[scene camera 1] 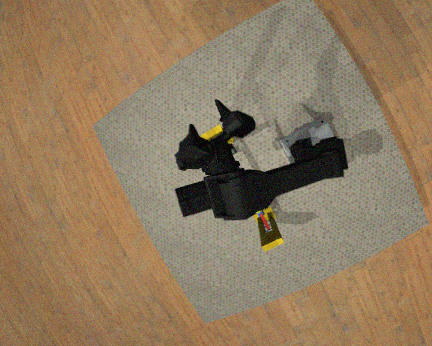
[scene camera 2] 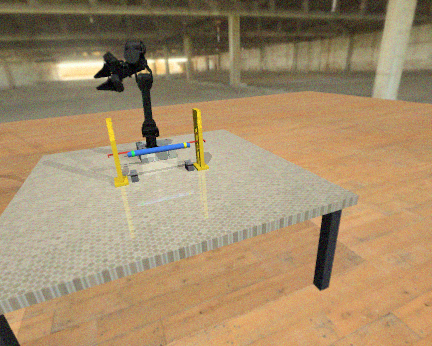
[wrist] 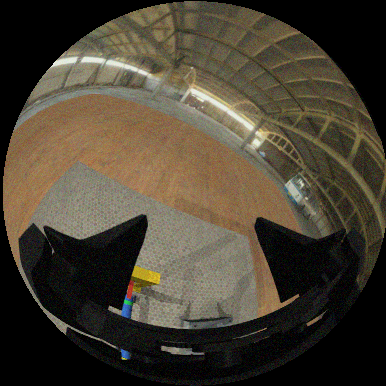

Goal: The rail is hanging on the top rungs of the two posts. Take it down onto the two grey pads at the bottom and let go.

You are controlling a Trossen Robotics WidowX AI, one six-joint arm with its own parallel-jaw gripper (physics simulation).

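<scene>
The blue rail with red ends hangs between two yellow posts, roughly level and well above the pads. In scene camera 1 the arm hides most of it; a red end shows at one post. The left post and right post stand upright in scene camera 2. The left grey pad and right grey pad sit on the table beside the post feet. My gripper is open and empty, high above the rail and posts, with its fingers pointing sideways.
In scene camera 1 one post shows beside the arm, and the yellow foot of the other shows behind the gripper. The arm's grey base plate stands on the patterned table, behind the rail in scene camera 2.
</scene>
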